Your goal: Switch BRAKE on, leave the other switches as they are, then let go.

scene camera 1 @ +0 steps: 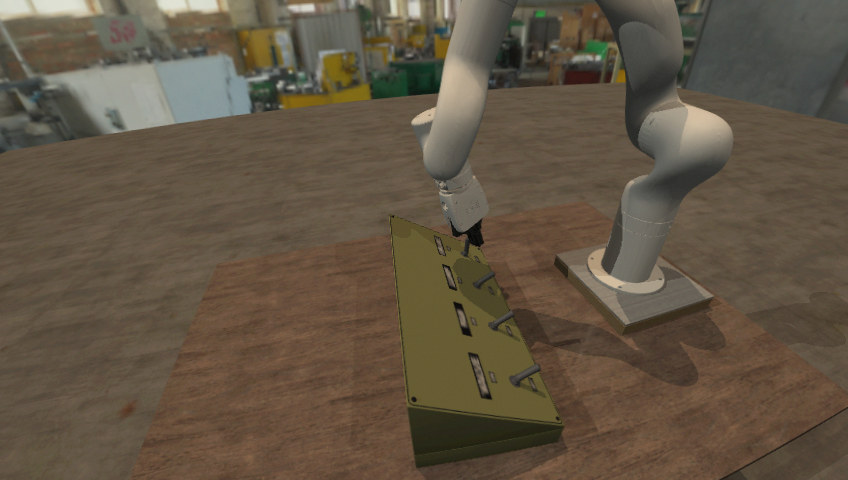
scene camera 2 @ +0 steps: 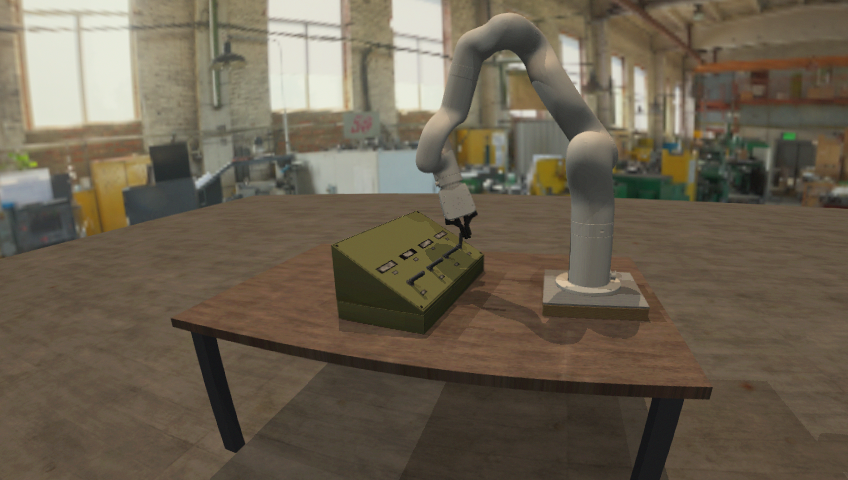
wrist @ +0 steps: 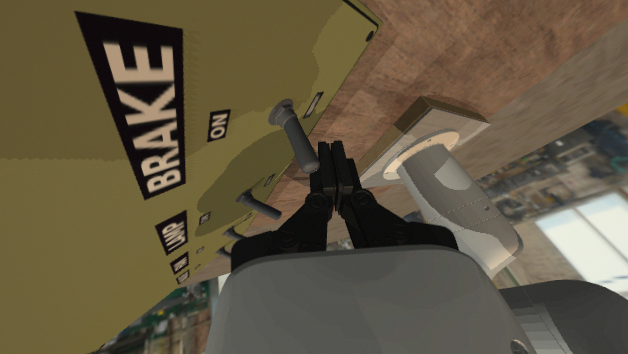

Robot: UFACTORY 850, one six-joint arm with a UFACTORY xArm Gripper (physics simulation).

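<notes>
The green sloped switch panel point(scene camera 1: 428, 368) point(scene camera 2: 371, 245) point(wrist: 45, 225) carries a row of levers. The BRAKE lever point(scene camera 1: 466, 247) point(scene camera 2: 460, 241) point(wrist: 299, 142) is at the far end, beside the BRAKE label point(wrist: 153, 110). It stands more upright from the panel than the other levers, which lean toward their OFF side. My gripper point(scene camera 1: 477, 242) point(scene camera 2: 466, 236) point(wrist: 328, 156) is shut and empty. Its fingertips are close beside the BRAKE lever's tip, on the OFF side; whether they touch cannot be told. The BRAKE switch's OFF plate point(wrist: 314, 105) shows edge-on.
The LAMP lever point(scene camera 1: 484, 279) point(wrist: 261, 205) is nearest to BRAKE. The FAN lever point(scene camera 1: 501, 320) and the last lever point(scene camera 1: 526, 375) follow along the panel. The arm's base plate point(scene camera 1: 666, 297) point(scene camera 2: 595, 300) stands on the brown table point(scene camera 1: 267, 356) point(scene camera 2: 255, 309), on the panel's lever side.
</notes>
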